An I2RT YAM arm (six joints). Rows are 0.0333 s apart.
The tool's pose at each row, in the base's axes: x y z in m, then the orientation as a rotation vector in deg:
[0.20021 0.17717 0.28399 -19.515 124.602 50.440]
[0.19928 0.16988 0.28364 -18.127 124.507 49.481]
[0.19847 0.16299 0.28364 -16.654 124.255 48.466]
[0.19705 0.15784 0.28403 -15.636 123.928 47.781]
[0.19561 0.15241 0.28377 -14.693 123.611 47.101]
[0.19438 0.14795 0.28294 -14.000 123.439 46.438]
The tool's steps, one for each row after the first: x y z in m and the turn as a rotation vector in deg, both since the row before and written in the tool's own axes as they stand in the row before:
[0.00065 -0.00502 -0.00534 1.086 -0.712 0.466]
[0.00023 -0.00472 -0.00508 1.128 -0.879 0.454]
[0.00035 -0.00305 -0.00439 0.743 -0.736 0.277]
[0.00075 -0.00362 -0.00424 0.720 -0.696 0.238]
[0.00105 -0.00329 -0.00319 0.656 -0.477 0.131]

